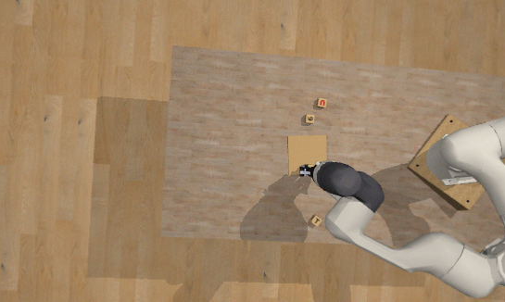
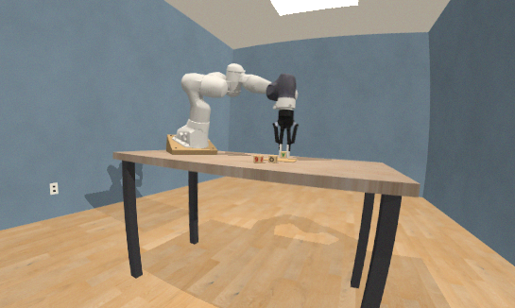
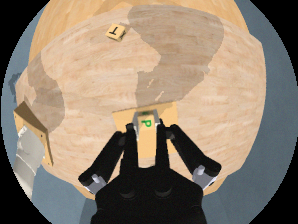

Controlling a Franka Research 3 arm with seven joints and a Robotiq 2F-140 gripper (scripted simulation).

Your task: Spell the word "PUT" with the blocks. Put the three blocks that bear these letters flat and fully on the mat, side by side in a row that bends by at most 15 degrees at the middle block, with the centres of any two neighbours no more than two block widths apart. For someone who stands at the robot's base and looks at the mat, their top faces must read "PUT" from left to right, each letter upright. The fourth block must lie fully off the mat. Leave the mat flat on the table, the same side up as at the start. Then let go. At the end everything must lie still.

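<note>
My hand is 2 cm above the green P block. The rest, counted from my hand: T block: 18 cm to the left, 4 cm behind, 3 cm below; block marked 6: 18 cm to the right, 3 cm below; tan mat: 5 cm to the right, 4 cm below.
</note>
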